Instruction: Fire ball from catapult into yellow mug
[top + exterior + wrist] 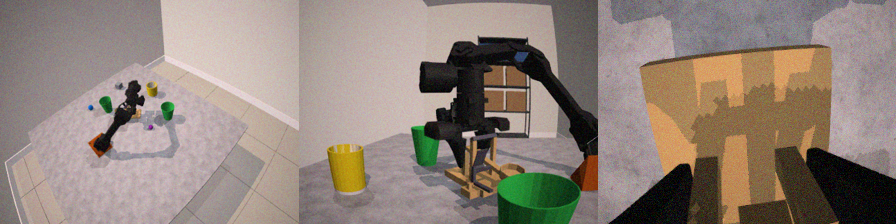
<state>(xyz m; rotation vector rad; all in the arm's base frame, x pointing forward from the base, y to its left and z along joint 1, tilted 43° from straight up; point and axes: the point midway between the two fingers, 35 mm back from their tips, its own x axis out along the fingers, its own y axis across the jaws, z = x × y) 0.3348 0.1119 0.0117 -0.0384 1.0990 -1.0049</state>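
The catapult upright frame lies 5 cm above my gripper tip, 3 cm to the left of it and 3 cm behind it. From my gripper tip the other things lie so: wooden catapult 6 cm to the left, 5 cm behind, 2 cm above; then purple ball 16 cm to the right, 5 cm below, 2 cm ahead; then yellow mug 25 cm ahead, 12 cm to the left, 4 cm below.
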